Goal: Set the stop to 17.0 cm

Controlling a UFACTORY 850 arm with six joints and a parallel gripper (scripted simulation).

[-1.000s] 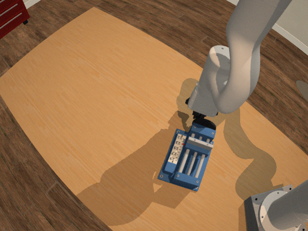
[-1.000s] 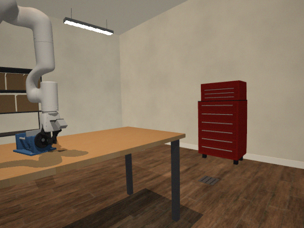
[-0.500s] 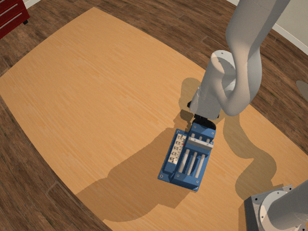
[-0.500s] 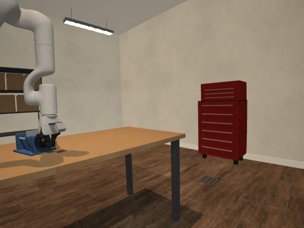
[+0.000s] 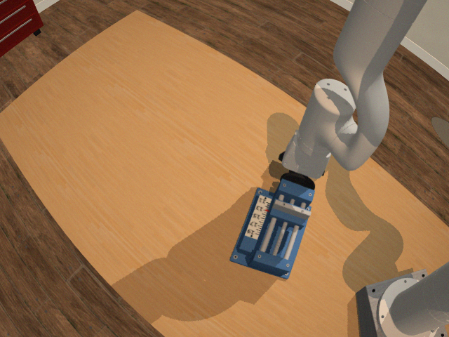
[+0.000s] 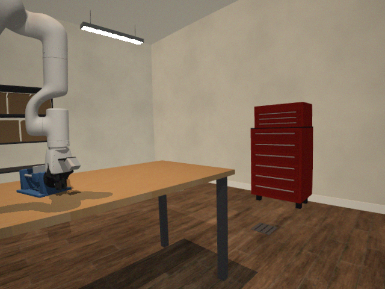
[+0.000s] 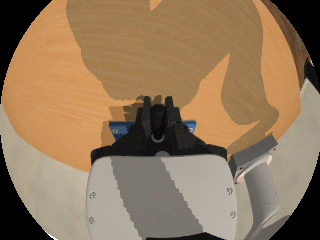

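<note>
My hand is 1 cm past the black handwheel, 2 cm to the right of it and 1 cm below it. From my hand the other things lie so: grey stop bar (5 cm behind, 11 cm to the left, 4 cm above).
</note>
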